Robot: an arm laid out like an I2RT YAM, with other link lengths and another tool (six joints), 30 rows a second.
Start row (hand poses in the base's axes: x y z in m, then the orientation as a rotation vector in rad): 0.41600, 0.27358, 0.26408, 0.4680, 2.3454, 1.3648
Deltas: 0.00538, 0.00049, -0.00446, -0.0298, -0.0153, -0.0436; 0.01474, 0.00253, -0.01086, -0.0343, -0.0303, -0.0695; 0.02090, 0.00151, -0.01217, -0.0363, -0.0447, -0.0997; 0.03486, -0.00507, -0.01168, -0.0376, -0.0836, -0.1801; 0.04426, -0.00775, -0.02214, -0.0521, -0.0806, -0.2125; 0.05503, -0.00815, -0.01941, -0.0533, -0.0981, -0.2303; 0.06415, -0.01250, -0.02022, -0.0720, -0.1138, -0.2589; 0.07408, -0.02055, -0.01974, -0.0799, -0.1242, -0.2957; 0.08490, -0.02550, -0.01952, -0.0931, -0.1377, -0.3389; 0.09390, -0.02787, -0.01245, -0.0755, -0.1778, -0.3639; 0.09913, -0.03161, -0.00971, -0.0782, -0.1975, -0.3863; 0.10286, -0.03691, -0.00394, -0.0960, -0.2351, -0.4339; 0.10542, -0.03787, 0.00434, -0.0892, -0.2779, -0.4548; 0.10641, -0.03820, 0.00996, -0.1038, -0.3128, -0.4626; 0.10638, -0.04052, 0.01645, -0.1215, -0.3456, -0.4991
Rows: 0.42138, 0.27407, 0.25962, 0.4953, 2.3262, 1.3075; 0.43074, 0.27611, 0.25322, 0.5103, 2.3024, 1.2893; 0.43690, 0.27509, 0.25191, 0.5308, 2.2751, 1.2723; 0.45086, 0.26851, 0.25240, 0.5841, 2.1994, 1.2315; 0.46026, 0.26583, 0.24194, 0.6155, 2.1904, 1.1995; 0.47103, 0.26543, 0.24467, 0.6194, 2.1671, 1.1889; 0.48015, 0.26108, 0.24386, 0.6305, 2.1479, 1.1529; 0.49008, 0.25303, 0.24434, 0.6565, 2.1218, 1.1260; 0.50090, 0.24808, 0.24456, 0.6842, 2.0917, 1.0899; 0.50990, 0.24571, 0.25163, 0.6819, 2.0378, 1.0964; 0.51513, 0.24197, 0.25437, 0.6871, 2.0108, 1.0818; 0.51886, 0.23667, 0.26014, 0.6975, 1.9624, 1.0374; 0.52142, 0.23571, 0.26842, 0.6857, 1.9149, 1.0327; 0.52241, 0.23538, 0.27404, 0.6624, 1.8917, 1.0109; 0.52238, 0.23306, 0.28053, 0.6657, 1.8536, 0.9726
